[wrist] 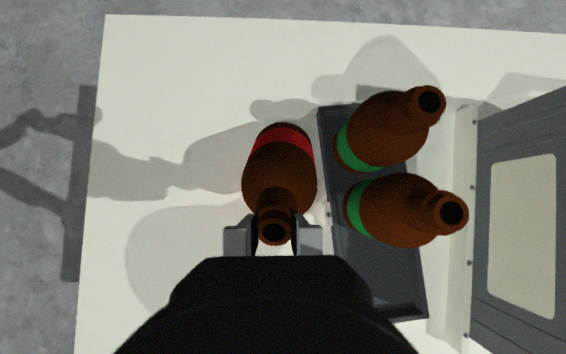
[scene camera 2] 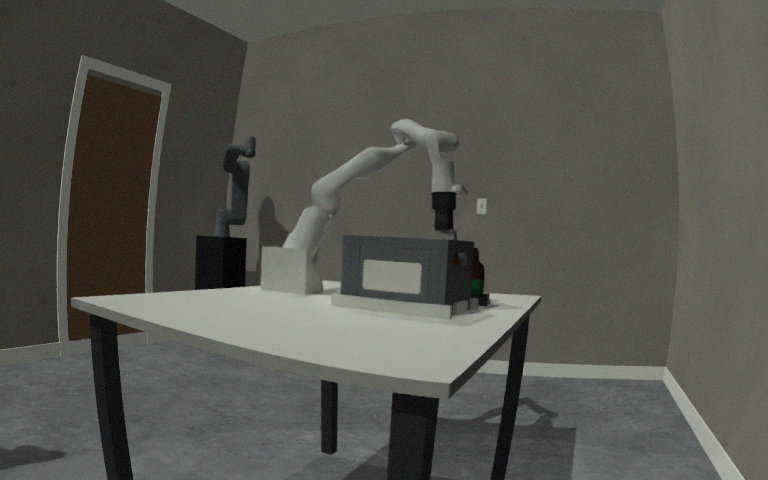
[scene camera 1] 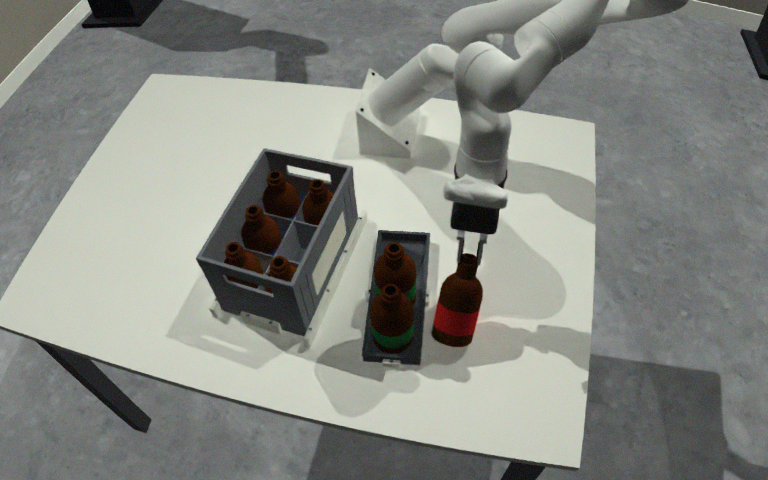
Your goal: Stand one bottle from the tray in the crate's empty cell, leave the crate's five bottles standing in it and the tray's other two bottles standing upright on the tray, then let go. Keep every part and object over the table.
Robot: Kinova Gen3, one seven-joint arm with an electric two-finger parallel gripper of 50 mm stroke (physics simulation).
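Frame: origin at the arm's base, x ahead, y left, z up, level; metres.
Seen in the pictures: gripper, fingertip midpoint: [wrist: 274, 228] [scene camera 1: 469, 259]; arm's base, link origin: [scene camera 2: 294, 262] [scene camera 1: 383, 108].
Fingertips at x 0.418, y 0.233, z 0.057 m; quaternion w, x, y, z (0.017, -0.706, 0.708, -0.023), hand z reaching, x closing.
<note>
Offsets run from my fingertips to a thing's top centre. "spot": to the spot under its first point. Level surfaces: height alone.
My gripper [scene camera 1: 468, 262] [wrist: 274, 228] is shut on the neck of the red-banded brown bottle [scene camera 1: 457, 308] [wrist: 279, 172]. This bottle leans in the fingers, low beside the tray; whether its base touches the table is unclear. The grey tray @(spot: 0.120 m back, 0.136 m right, 0.141 m down) [scene camera 1: 403, 241] [wrist: 380, 280] bears two upright green-banded bottles, one @(0.009 m ahead, 0.126 m right, 0.014 m up) [scene camera 1: 394, 271] [wrist: 400, 212] by its middle and one @(0.091 m ahead, 0.116 m right, 0.014 m up) [scene camera 1: 392, 316] [wrist: 390, 127] [scene camera 2: 478, 271] at its near end. The grey crate @(0.026 m back, 0.342 m right, 0.029 m up) [scene camera 1: 254, 302] [scene camera 2: 351, 271] [wrist: 520, 135] holds several standing brown bottles. Its empty cell @(spot: 0.067 m back, 0.331 m right, 0.111 m down) [scene camera 1: 300, 240] is the middle one on the tray side. The crate hides the fingertips in scene camera 2's view.
The crate stands on a pale base @(spot: 0.031 m back, 0.447 m right, 0.127 m down) [scene camera 2: 390, 305] to the left of the tray in scene camera 1's view, with a narrow gap between. The white table's @(0.146 m down) [scene camera 1: 509, 418] right edge lies beyond the held bottle. The arm's mount [scene camera 1: 385, 135] is at the back.
</note>
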